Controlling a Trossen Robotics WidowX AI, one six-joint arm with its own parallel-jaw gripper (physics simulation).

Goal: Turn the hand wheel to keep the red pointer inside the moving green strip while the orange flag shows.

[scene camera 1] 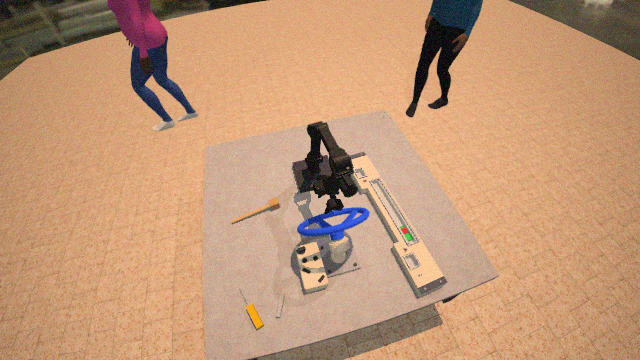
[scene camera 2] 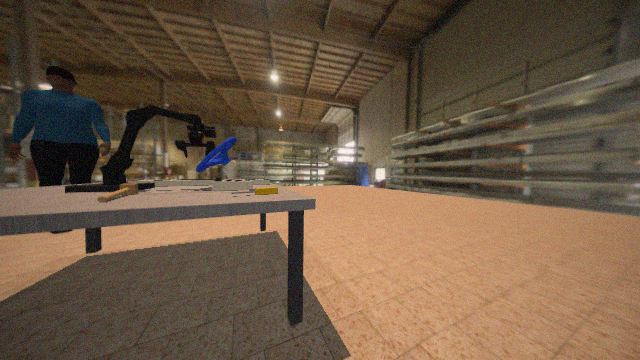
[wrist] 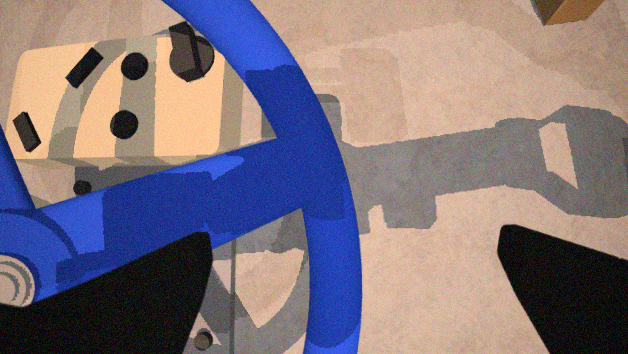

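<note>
The blue hand wheel stands tilted on its beige pedestal in the middle of the grey table. My gripper is open and empty. It hangs close over the wheel's far rim, where a spoke joins it. A black shape fills the lower left of the wrist view. The long beige gauge panel lies to the right of the wheel. Its red pointer sits at the upper end of the green strip. I see no orange flag.
A beige knob box sits by the wheel base. A wooden mallet, a yellow-handled screwdriver and a small grey bar lie on the left. Two people stand beyond the table. Storage racks line the wall.
</note>
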